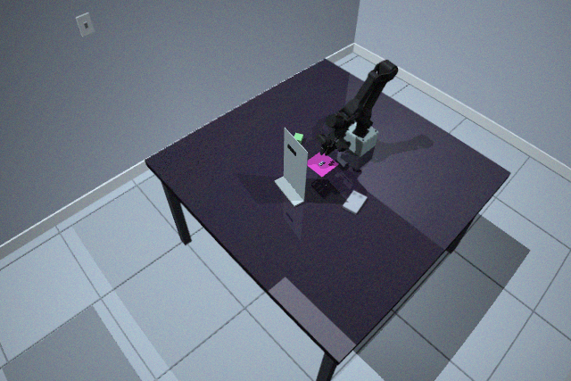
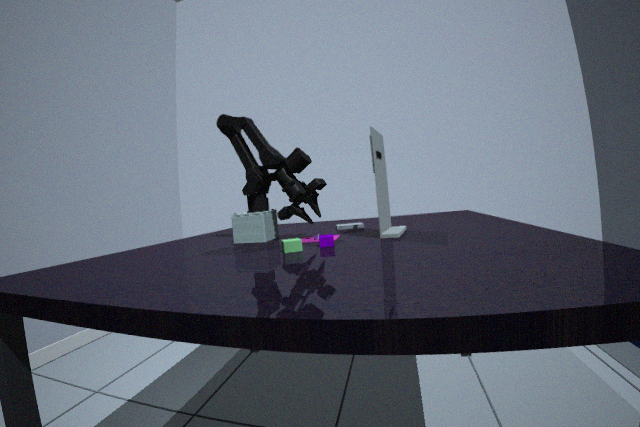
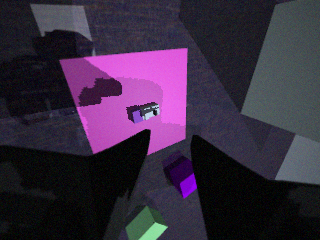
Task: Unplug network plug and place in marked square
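The purple network plug lies 50 mm below my gripper tip and 10 mm ahead of it. The rest, counted from my gripper tip: green block 180 mm to the right, 60 mm behind, 40 mm below; purple block 140 mm to the right, 50 mm below, 30 mm ahead; magenta marked square 60 mm below.
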